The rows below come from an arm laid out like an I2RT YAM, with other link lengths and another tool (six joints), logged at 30 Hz.
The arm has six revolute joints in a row. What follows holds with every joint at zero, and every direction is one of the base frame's. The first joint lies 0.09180 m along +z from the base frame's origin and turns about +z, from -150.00 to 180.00 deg. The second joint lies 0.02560 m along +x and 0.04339 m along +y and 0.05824 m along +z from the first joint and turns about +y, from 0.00 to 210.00 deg. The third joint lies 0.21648 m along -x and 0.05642 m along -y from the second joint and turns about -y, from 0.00 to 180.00 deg. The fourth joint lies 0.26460 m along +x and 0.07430 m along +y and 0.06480 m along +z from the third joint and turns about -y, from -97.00 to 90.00 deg. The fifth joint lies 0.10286 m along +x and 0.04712 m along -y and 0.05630 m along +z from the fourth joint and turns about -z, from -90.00 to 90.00 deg. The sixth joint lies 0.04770 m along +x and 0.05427 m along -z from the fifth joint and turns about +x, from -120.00 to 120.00 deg. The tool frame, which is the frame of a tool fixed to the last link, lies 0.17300 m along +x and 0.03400 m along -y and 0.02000 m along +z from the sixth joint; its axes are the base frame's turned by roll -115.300, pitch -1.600 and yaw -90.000 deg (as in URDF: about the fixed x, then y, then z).
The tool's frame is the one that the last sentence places.
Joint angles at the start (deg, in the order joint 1, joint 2, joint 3, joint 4, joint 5, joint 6): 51.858, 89.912, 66.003, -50.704, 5.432, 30.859
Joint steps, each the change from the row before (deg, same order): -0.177, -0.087, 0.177, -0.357, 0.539, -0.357; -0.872, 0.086, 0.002, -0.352, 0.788, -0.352; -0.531, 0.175, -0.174, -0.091, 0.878, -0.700; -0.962, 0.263, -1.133, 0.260, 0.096, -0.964; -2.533, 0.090, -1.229, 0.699, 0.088, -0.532; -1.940, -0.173, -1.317, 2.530, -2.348, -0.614; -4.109, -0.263, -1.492, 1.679, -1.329, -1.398; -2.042, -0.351, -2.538, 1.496, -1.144, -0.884
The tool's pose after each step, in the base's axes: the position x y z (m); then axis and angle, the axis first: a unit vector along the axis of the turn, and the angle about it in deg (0 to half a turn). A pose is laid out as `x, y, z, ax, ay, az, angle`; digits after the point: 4 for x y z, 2 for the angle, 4 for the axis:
0.2728, 0.2677, 0.0133, 0.8299, -0.5547, -0.0605, 173.74
0.2778, 0.2601, 0.0132, 0.8262, -0.5608, -0.0538, 173.24
0.2816, 0.2540, 0.0120, 0.8257, -0.5623, -0.0454, 172.63
0.2824, 0.2447, 0.0042, 0.8251, -0.5632, -0.0438, 171.34
0.2904, 0.2288, -0.0025, 0.8148, -0.5781, -0.0442, 170.72
0.2964, 0.2297, -0.0084, 0.8111, -0.5817, -0.0614, 172.38
0.3097, 0.2126, -0.0145, 0.7986, -0.5978, -0.0703, 173.05
0.3087, 0.2003, -0.0264, 0.7934, -0.6035, -0.0798, 172.59

